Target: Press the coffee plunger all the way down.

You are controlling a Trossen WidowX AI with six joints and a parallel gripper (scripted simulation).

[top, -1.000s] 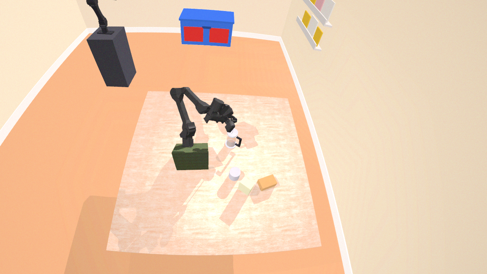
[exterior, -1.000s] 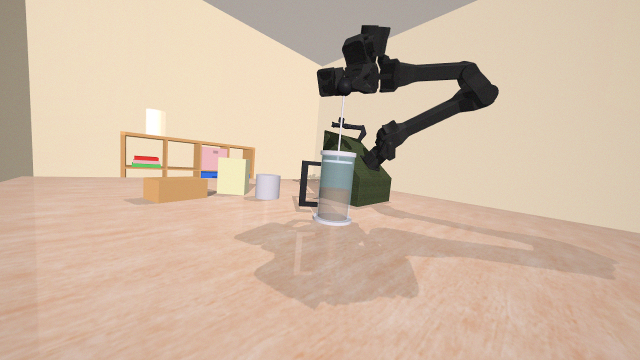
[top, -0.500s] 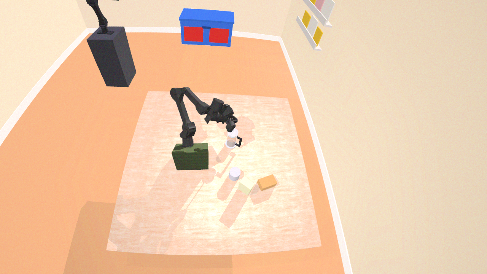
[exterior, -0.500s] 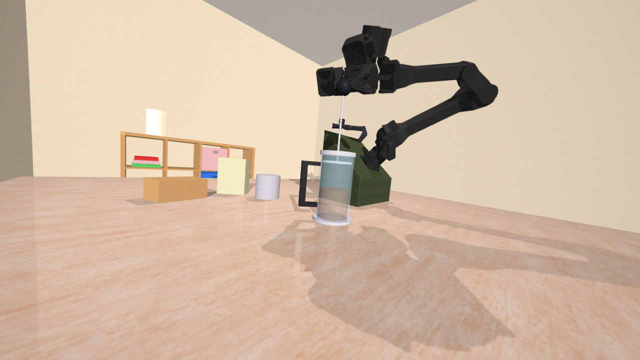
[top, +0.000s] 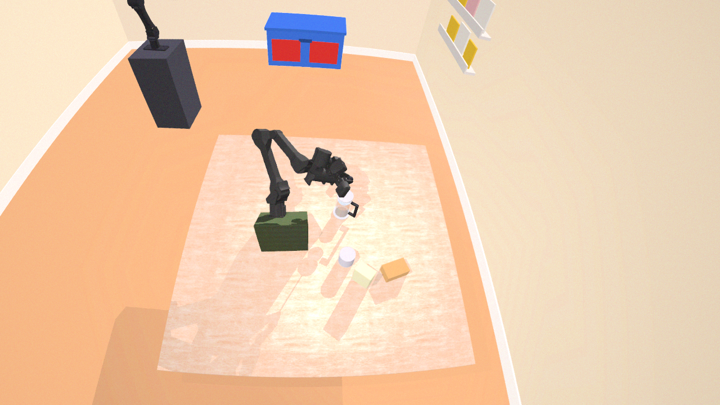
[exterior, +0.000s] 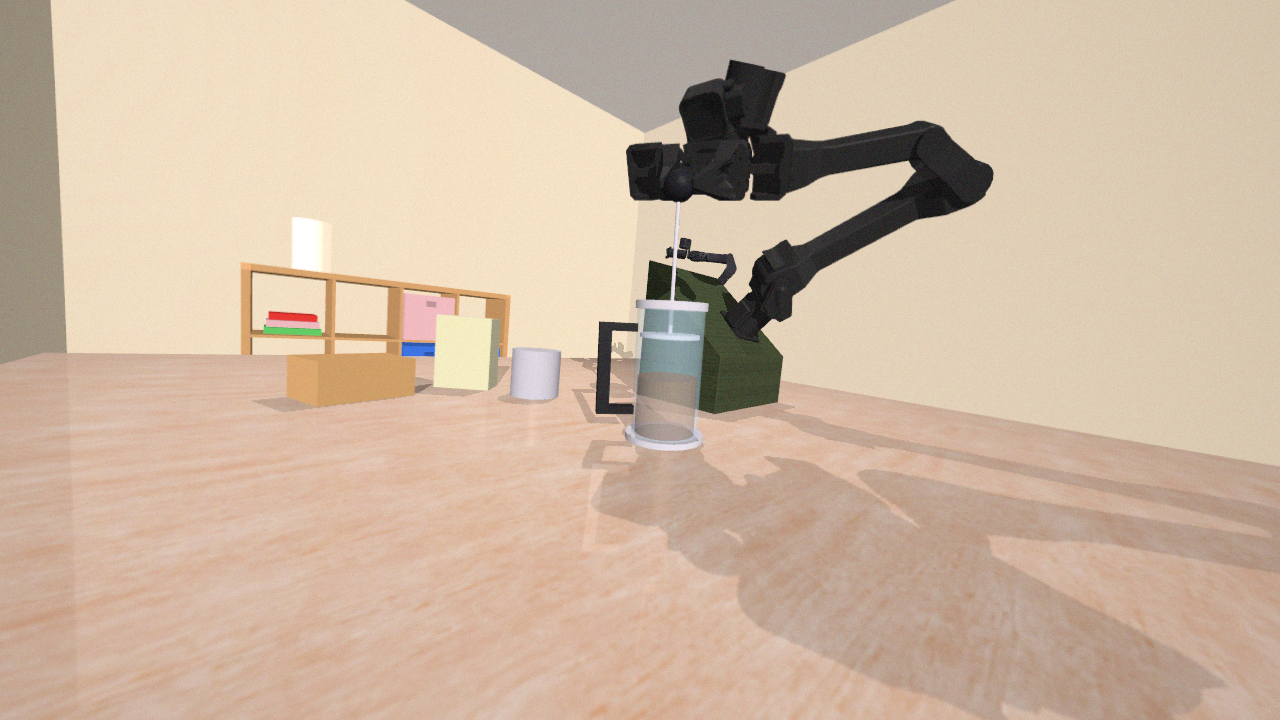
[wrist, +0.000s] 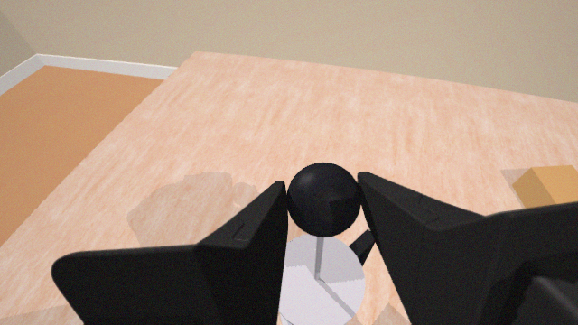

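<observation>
The coffee press is 10 mm to the right of my gripper tip and 130 mm below it.
</observation>
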